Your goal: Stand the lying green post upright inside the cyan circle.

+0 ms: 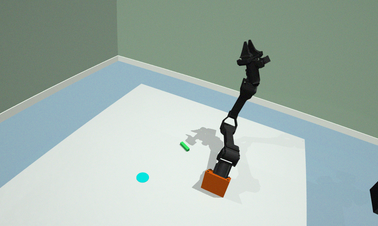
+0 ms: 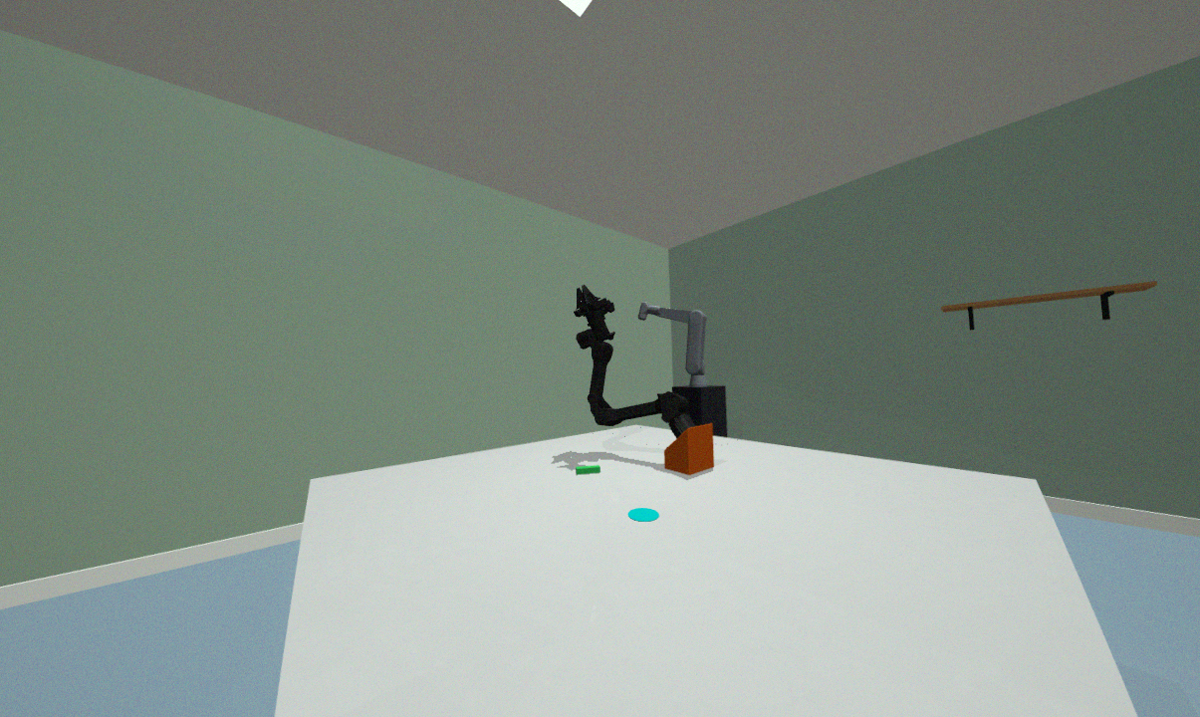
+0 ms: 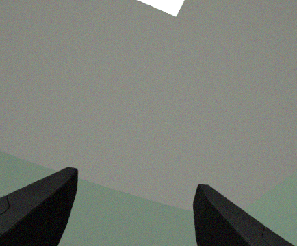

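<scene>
My gripper tip is 590 mm above the green post, 240 mm to the right of it and 130 mm short of it. Round my gripper tip: cyan circle 600 mm below, 540 mm to the left, 180 mm ahead.
</scene>
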